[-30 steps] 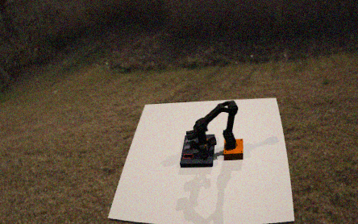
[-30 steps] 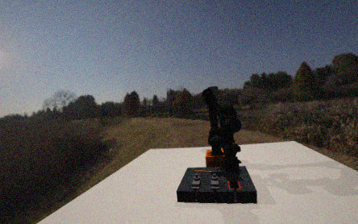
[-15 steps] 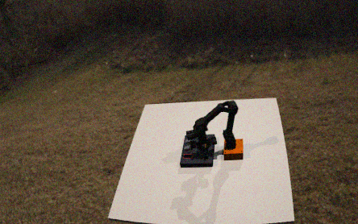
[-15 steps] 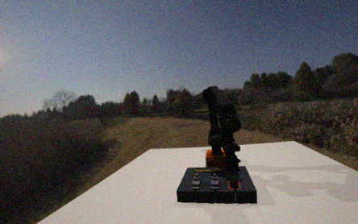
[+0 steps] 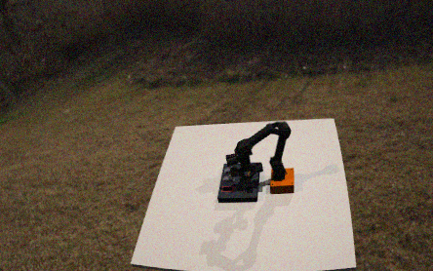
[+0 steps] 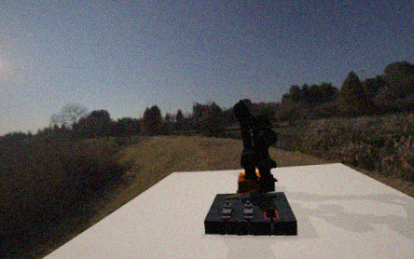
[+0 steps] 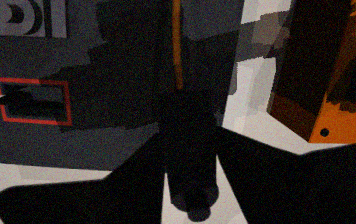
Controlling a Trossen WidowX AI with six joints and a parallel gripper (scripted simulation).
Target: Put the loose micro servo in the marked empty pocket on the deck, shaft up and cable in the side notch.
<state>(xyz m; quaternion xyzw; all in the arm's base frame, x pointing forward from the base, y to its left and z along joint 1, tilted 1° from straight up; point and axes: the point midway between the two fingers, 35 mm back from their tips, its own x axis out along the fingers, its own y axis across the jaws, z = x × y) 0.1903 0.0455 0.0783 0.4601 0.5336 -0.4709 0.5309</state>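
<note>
Now: gripper tip 10 cm above the dark deck, 7 cm to the left of it and 3 cm short of it.
</note>
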